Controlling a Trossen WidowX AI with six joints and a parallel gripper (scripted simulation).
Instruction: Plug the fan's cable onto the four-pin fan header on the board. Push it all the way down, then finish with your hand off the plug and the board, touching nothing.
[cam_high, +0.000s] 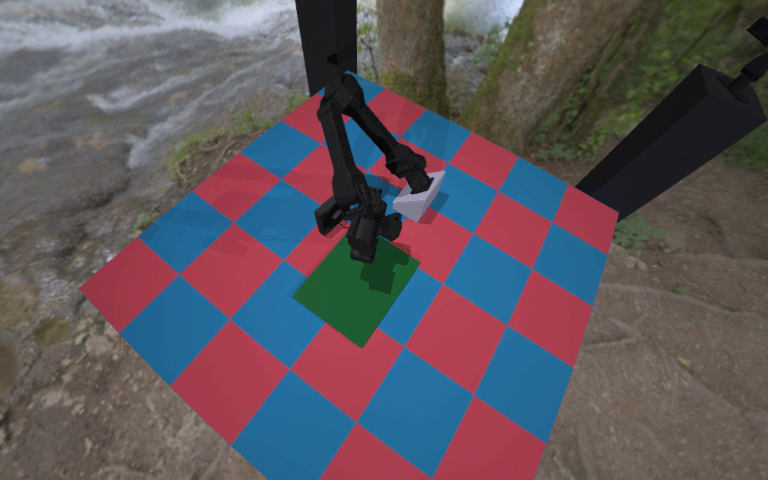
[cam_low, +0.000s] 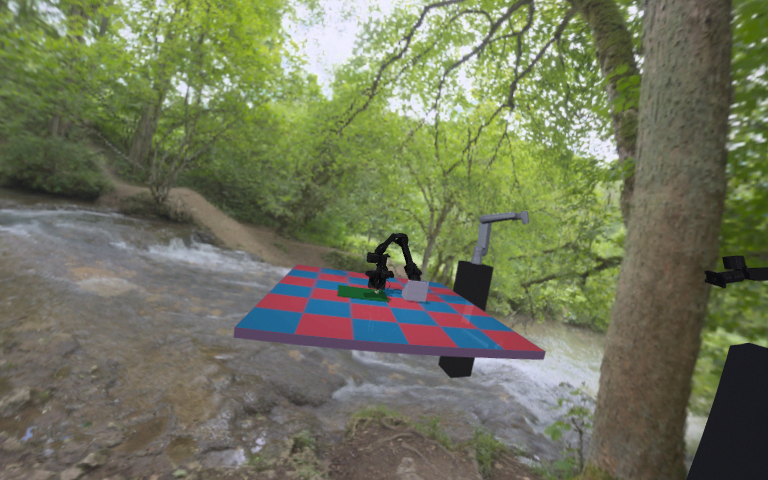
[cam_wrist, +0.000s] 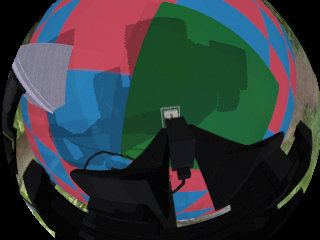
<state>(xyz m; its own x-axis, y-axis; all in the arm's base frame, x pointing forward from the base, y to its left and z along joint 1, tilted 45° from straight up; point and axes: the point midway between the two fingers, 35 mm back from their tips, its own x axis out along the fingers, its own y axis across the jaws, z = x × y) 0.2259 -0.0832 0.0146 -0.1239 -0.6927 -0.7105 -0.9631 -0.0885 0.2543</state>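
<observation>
The black plug lies 1 cm to the right of my gripper tip and 1 cm above it. Also, from my gripper tip: black fan 13 cm to the right, 3 cm behind, 2 cm above; then green board 10 cm ahead, 6 cm below, 2 cm to the left; then four-pin header 4 cm below, 1 cm to the right.
</observation>
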